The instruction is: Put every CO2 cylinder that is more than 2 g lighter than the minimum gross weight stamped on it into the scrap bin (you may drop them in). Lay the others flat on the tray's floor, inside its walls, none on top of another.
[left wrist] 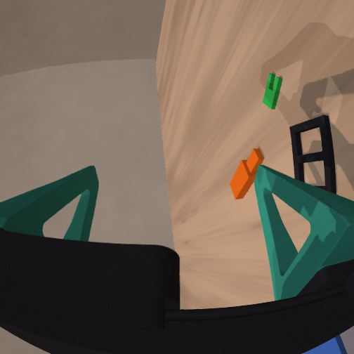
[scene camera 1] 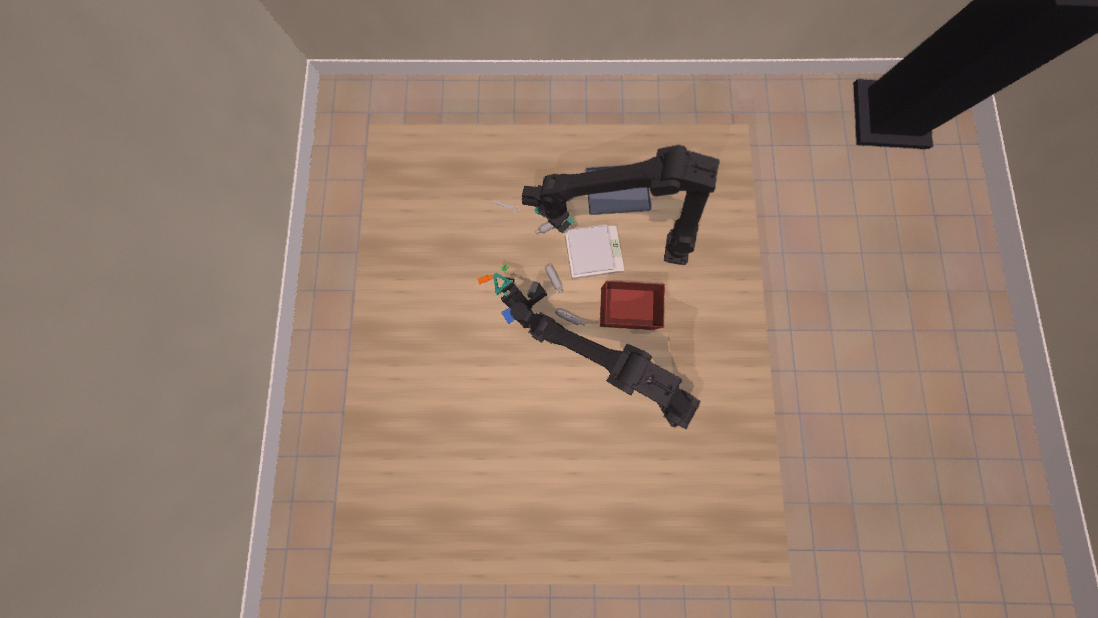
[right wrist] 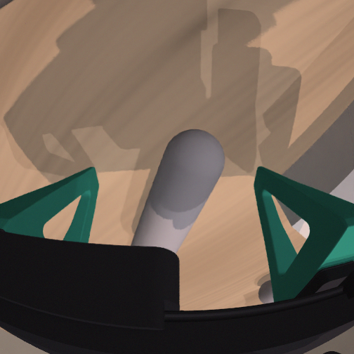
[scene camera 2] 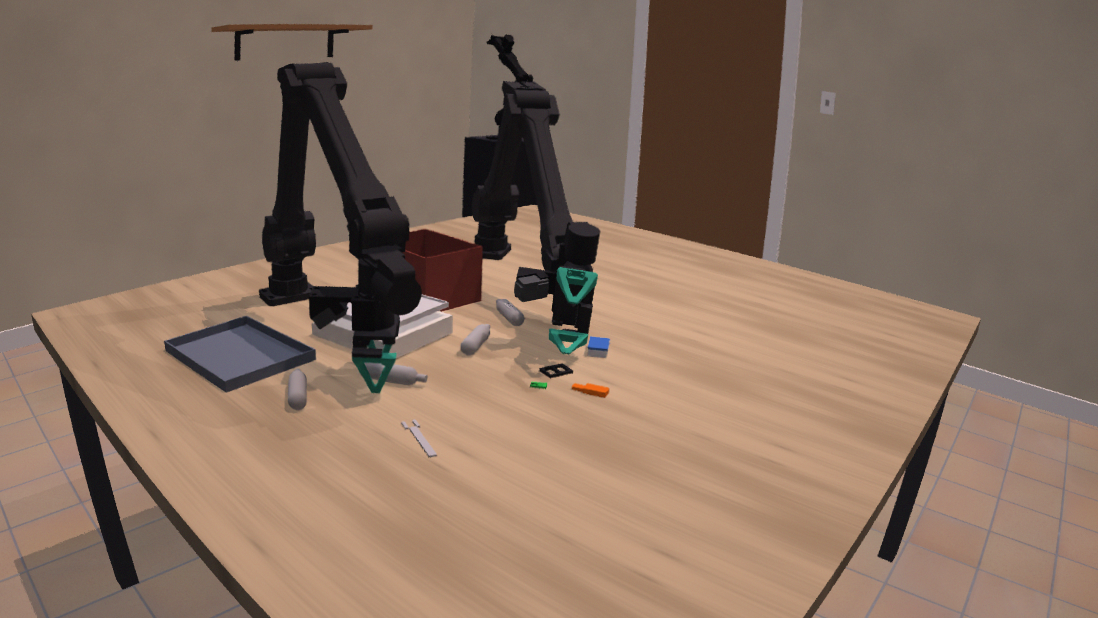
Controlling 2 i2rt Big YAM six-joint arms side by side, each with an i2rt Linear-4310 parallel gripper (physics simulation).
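Places are measured from the left arm's base along level axes (x ahead, y left, z up), in metres.
Pixels of known places: left gripper, between the fingertips: (scene camera 1: 499,278) (scene camera 2: 569,328); right gripper, between the fingertips: (scene camera 1: 554,223) (scene camera 2: 377,377); left arm's base, origin of its link: (scene camera 2: 490,253); right arm's base, origin of its link: (scene camera 1: 676,248) (scene camera 2: 288,296).
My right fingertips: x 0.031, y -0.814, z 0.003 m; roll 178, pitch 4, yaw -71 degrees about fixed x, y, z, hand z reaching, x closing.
Note:
Ahead of a thing's pixels: the offset from my right fingertips to its middle. "spot": to the spot under its first point.
My right gripper (scene camera 1: 553,216) (scene camera 2: 375,376) (right wrist: 175,175) is open, low over the table, its fingers on either side of a grey cylinder @(dx +0.026, dy +0.001, dz +0.012 m) (scene camera 1: 544,228) (scene camera 2: 401,374) (right wrist: 186,177) that lies flat. Another cylinder @(dx -0.097, dy -0.101, dz +0.012 m) (scene camera 2: 296,389) lies beside the blue-grey tray @(dx -0.285, dy +0.002, dz +0.007 m) (scene camera 1: 619,202) (scene camera 2: 238,354); the right arm hides it in scene camera 1. A third cylinder @(dx +0.113, dy +0.194, dz +0.012 m) (scene camera 1: 553,277) (scene camera 2: 475,338) lies near the scale, and a fourth @(dx +0.133, dy +0.352, dz +0.012 m) (scene camera 1: 569,315) (scene camera 2: 509,310) farther towards the red scrap bin @(dx -0.072, dy +0.427, dz +0.057 m) (scene camera 1: 632,328) (scene camera 2: 459,272). My left gripper (scene camera 1: 502,284) (scene camera 2: 572,313) (left wrist: 176,173) is open and empty above the table. The stamps are unreadable.
A white scale @(spot: dx -0.051, dy +0.181, dz +0.058 m) (scene camera 1: 591,251) (scene camera 2: 430,328) stands between tray and bin; its display is unreadable. Near the left gripper lie an orange piece @(dx +0.339, dy +0.065, dz +0.001 m) (scene camera 1: 484,279) (scene camera 2: 591,389) (left wrist: 240,181), a green clip @(dx +0.256, dy +0.061, dz -0.001 m) (scene camera 2: 538,385) (left wrist: 272,92), a black frame @(dx +0.273, dy +0.125, dz -0.001 m) (scene camera 2: 542,371) and a blue block @(dx +0.330, dy +0.234, dz +0.006 m) (scene camera 1: 507,315) (scene camera 2: 598,344). A grey fork-shaped piece @(dx +0.133, dy -0.159, dz -0.002 m) (scene camera 2: 422,442) lies apart.

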